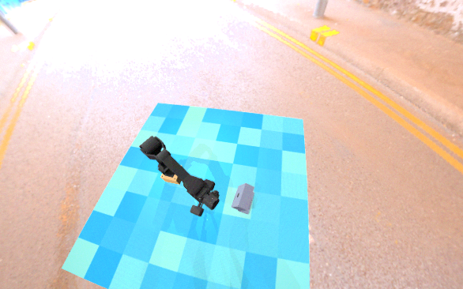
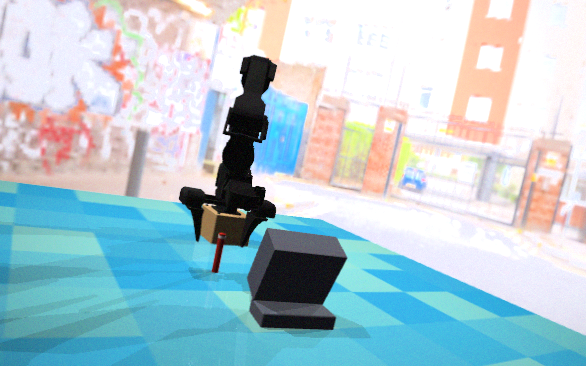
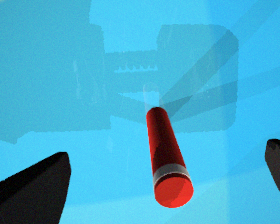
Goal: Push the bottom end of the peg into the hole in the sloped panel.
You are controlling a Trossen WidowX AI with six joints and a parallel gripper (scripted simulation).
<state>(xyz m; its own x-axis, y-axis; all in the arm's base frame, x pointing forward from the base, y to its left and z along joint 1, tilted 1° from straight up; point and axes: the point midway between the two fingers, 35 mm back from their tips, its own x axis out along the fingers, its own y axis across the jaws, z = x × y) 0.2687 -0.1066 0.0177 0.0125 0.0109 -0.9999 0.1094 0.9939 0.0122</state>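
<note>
My gripper tip is right at the red peg. Round my gripper tip: sloped panel (20 cm ahead, 6 cm to the left, 2 cm above).
</note>
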